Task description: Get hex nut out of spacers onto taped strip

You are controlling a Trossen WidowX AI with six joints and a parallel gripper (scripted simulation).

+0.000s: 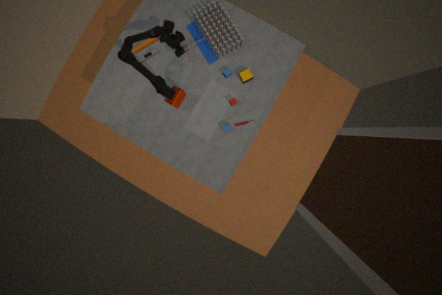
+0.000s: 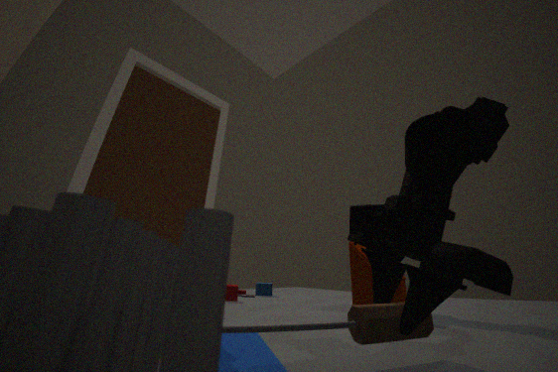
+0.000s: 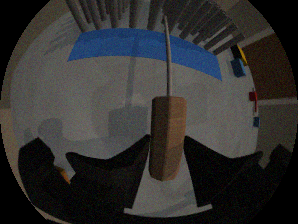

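Now: gripper tip 14 cm short of the blue taped strip, 7 cm to the left of it and 4 cm above it. The rest, counted from my gripper tip: orange bar 28 cm to the left, 10 cm behind, 2 cm below; then pale tool 21 cm to the left, 16 cm behind, 2 cm below; then hook tool 10 cm ahead, 5 cm to the right.
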